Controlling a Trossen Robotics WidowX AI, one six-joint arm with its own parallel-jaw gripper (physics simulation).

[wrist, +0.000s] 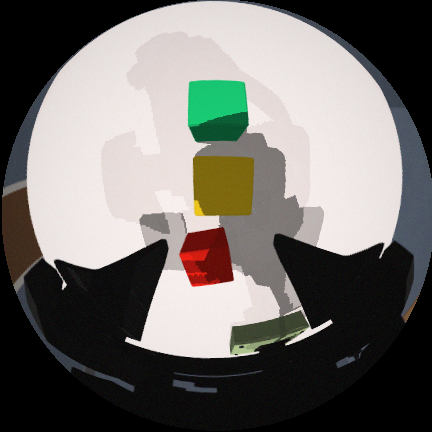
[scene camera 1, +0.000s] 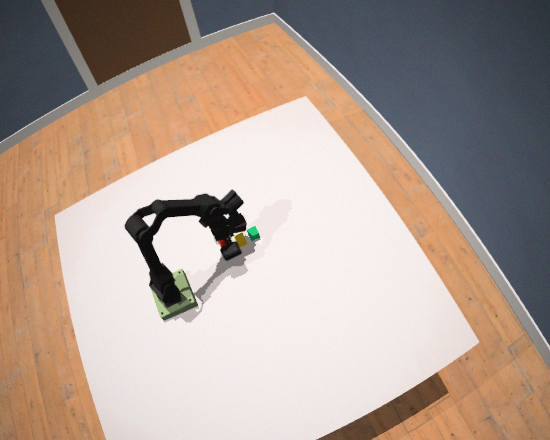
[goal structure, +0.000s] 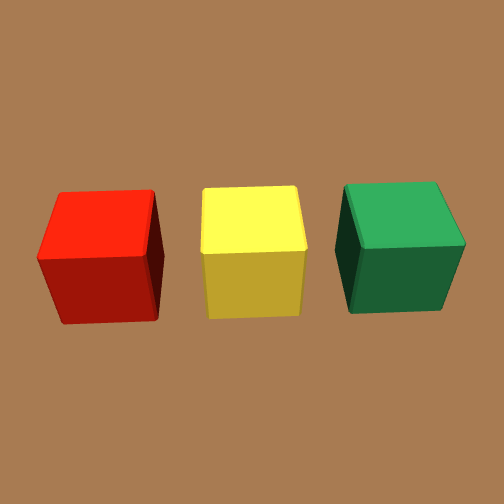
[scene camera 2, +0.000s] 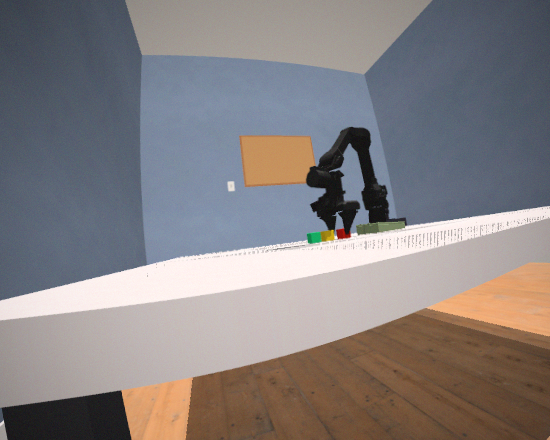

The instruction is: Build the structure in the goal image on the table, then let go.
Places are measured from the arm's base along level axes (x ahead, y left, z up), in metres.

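Pixels of known places: gripper, between the fingertips: (wrist: pixel 220 242) (scene camera 1: pixel 229 245) (scene camera 2: pixel 339 235); arm's base, origin of its link: (wrist: pixel 270 344) (scene camera 1: pixel 171 296) (scene camera 2: pixel 378 223).
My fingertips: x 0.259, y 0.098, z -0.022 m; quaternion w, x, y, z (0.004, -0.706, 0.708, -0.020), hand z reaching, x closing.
Ahead of a thing's pixels: the offset from my fingertips to its top centre. Level surfaces: height alone.
A green cube {dz +0.020, dx +0.095, dy +0.000 m} (scene camera 1: pixel 253 233) (scene camera 2: pixel 313 237) (wrist: pixel 218 105), a yellow cube {dz +0.020, dx +0.045, dy -0.001 m} (scene camera 1: pixel 240 239) (scene camera 2: pixel 327 235) (wrist: pixel 223 186) and a red cube {dz +0.020, dx -0.010, dy +0.011 m} (scene camera 1: pixel 222 243) (scene camera 2: pixel 343 233) (wrist: pixel 207 257) stand on the white table in a rough row. Small gaps separate them in the wrist view. The red cube is nearest the arm's base and is turned a little against the others. My gripper (scene camera 2: pixel 340 231) (wrist: pixel 220 242) is open and low over the table, with the red cube between its spread fingers, nearer the left fingertip in the wrist view. In scene camera 1 the gripper partly hides the red cube.
The arm's green base plate (scene camera 1: pixel 189 295) (scene camera 2: pixel 381 228) (wrist: pixel 267 332) stands on the white table {dz -0.013 m} (scene camera 1: pixel 320 320) (scene camera 2: pixel 200 280), beyond the red cube in the row's direction. The green and yellow cubes stand just outside the fingers.
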